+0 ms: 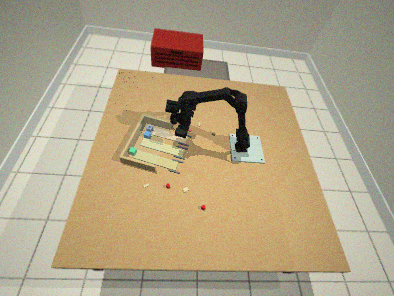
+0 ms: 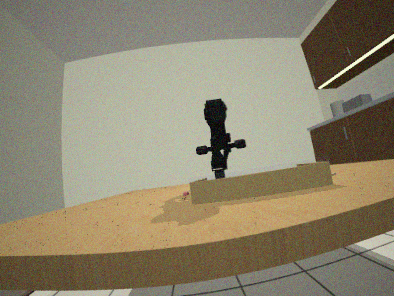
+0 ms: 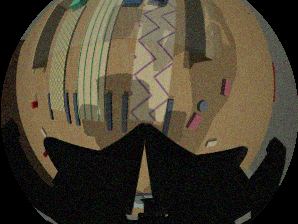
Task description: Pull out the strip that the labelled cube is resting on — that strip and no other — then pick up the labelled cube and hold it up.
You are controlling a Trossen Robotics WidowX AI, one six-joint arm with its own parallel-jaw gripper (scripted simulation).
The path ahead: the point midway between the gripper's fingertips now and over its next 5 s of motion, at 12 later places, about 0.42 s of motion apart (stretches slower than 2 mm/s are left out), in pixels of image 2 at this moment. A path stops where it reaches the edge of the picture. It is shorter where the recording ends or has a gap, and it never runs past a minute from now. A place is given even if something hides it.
My gripper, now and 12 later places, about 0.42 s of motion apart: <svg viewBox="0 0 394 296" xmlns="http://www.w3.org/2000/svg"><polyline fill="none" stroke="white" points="224,169 224,172 225,177 225,182 225,186 226,186 226,186 226,186 227,185 227,185 227,184 227,184 227,184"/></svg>
